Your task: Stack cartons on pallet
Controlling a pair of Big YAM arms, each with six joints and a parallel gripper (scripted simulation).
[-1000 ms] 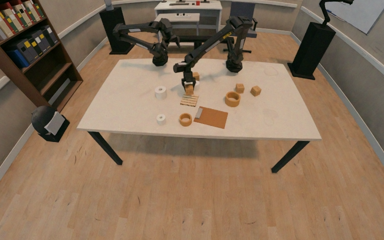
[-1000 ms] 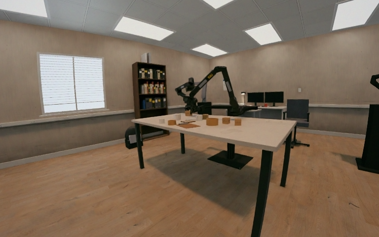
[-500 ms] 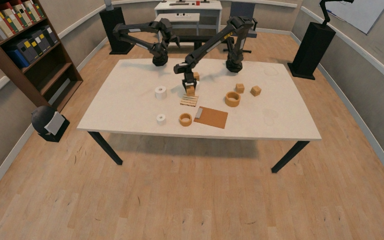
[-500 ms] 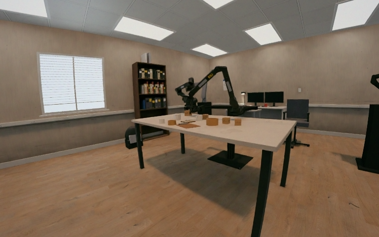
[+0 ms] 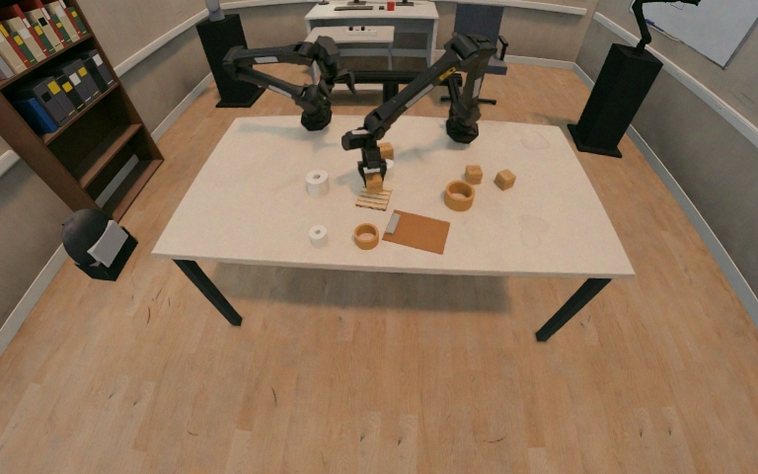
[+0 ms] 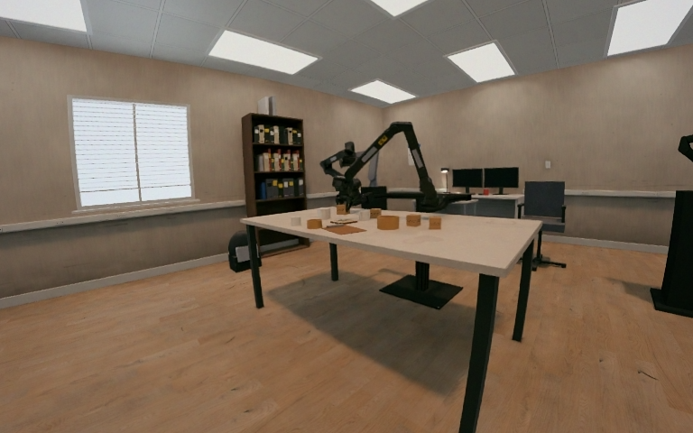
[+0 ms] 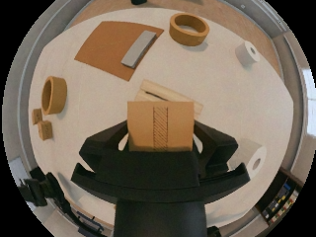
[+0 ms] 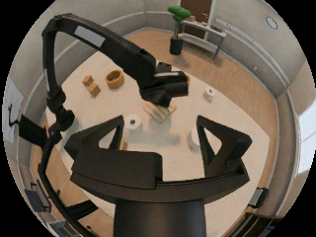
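Now: the wooden pallet 1 cm behind my left hand and 7 cm below it. Round my left hand: carton: right at my left hand.
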